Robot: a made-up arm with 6 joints. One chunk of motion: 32 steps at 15 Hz.
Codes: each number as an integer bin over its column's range. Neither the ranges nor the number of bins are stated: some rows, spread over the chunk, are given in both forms.
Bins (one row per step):
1: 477 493 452 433 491 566
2: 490 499 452 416 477 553
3: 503 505 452 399 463 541
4: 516 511 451 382 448 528
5: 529 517 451 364 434 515
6: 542 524 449 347 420 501
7: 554 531 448 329 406 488
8: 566 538 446 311 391 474
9: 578 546 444 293 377 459
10: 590 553 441 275 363 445
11: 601 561 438 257 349 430
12: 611 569 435 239 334 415
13: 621 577 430 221 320 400
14: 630 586 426 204 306 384
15: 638 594 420 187 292 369
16: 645 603 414 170 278 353
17: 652 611 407 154 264 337
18: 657 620 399 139 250 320
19: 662 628 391 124 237 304
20: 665 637 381 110 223 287
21: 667 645 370 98 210 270
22: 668 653 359 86 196 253
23: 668 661 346 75 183 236
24: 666 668 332 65 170 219
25: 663 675 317 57 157 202
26: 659 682 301 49 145 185
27: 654 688 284 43 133 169
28: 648 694 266 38 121 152
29: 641 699 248 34 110 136
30: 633 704 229 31 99 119
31: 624 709 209 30 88 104
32: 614 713 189 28 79 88
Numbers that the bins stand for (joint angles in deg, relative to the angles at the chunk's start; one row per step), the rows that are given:
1: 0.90 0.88 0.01 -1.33 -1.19 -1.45
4: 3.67 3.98 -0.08 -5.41 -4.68 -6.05
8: 7.23 8.63 -0.50 -11.10 -9.30 -12.59
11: 9.71 12.59 -1.17 -15.42 -12.70 -17.92
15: 12.34 18.27 -2.68 -21.03 -17.32 -25.31
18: 13.69 22.75 -4.45 -24.87 -20.73 -31.24
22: 14.48 28.43 -7.81 -29.11 -25.11 -39.36
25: 14.12 32.22 -11.35 -31.44 -28.27 -45.53
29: 12.56 36.35 -17.15 -33.28 -32.08 -53.53
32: 10.64 38.76 -22.11 -33.76 -34.59 -59.34
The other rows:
2: 1.82 1.91 0.01 -2.69 -2.32 -3.02
3: 2.75 2.95 0.01 -4.05 -3.46 -4.47
5: 4.60 5.01 -0.08 -6.85 -5.81 -7.62
6: 5.52 6.22 -0.25 -8.21 -6.95 -9.32
7: 6.37 7.42 -0.33 -9.65 -8.08 -10.89
9: 8.08 10.01 -0.67 -12.54 -10.43 -14.41
10: 8.93 11.21 -0.92 -13.98 -11.57 -16.10
12: 10.42 13.97 -1.42 -16.86 -13.92 -19.73
13: 11.14 15.34 -1.84 -18.30 -15.05 -21.55
14: 11.77 16.89 -2.18 -19.66 -16.19 -23.49
16: 12.84 19.82 -3.19 -22.39 -18.46 -27.24
17: 13.34 21.20 -3.78 -23.67 -19.59 -29.18
19: 14.05 24.12 -5.12 -26.07 -21.78 -33.18
20: 14.26 25.67 -5.96 -27.19 -22.92 -35.24
21: 14.40 27.05 -6.89 -28.15 -23.97 -37.30
23: 14.48 29.81 -8.91 -29.99 -26.16 -41.42
24: 14.33 31.01 -10.08 -30.79 -27.22 -43.47
26: 13.84 33.42 -12.69 -32.08 -29.24 -47.59
27: 13.48 34.45 -14.12 -32.56 -30.22 -49.53
28: 13.05 35.49 -15.63 -32.96 -31.19 -51.59
30: 11.99 37.21 -18.74 -33.52 -32.97 -55.59
31: 11.35 38.07 -20.43 -33.60 -33.86 -57.40

